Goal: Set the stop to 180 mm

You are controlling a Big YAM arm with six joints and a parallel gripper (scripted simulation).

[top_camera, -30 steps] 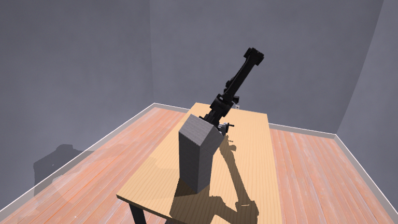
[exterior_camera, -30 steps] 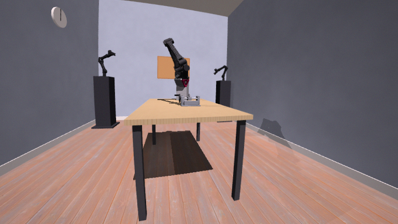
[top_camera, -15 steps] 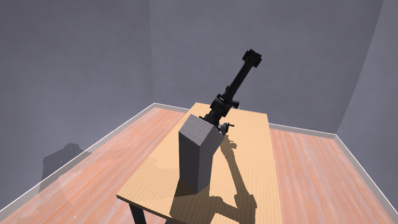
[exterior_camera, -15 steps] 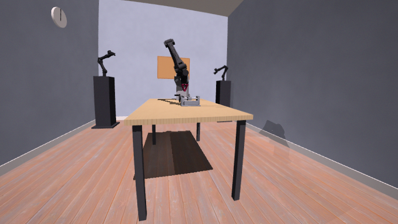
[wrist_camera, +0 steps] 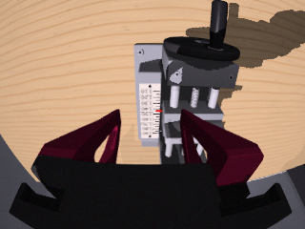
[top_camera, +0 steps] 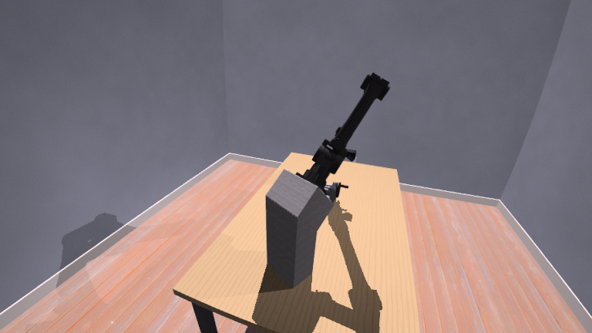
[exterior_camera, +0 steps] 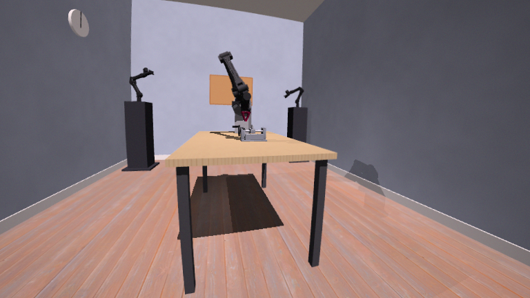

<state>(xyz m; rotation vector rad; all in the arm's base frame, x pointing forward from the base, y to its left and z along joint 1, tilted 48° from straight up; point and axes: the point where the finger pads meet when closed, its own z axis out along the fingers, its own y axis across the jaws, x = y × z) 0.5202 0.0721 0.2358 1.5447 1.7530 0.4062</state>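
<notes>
Right now my hand is 7 cm past the black handwheel handle, 7 cm to the left of it and 5 cm above it.
</notes>
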